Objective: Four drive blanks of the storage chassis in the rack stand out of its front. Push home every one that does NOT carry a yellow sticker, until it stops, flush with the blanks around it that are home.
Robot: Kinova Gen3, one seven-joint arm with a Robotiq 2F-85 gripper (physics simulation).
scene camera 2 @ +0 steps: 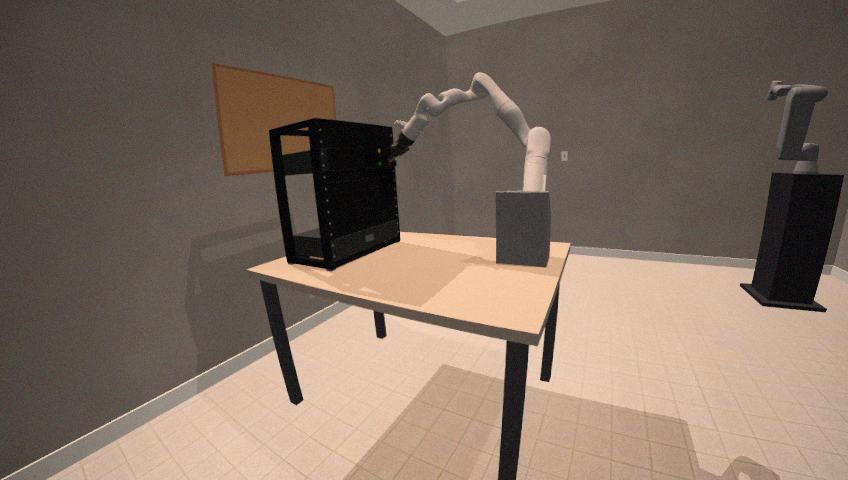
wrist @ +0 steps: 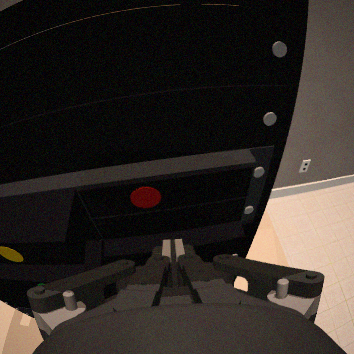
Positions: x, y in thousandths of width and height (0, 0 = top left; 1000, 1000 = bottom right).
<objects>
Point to a black rack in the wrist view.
366, 366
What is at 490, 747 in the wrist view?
My gripper.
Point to a black rack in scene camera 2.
422, 453
</objects>
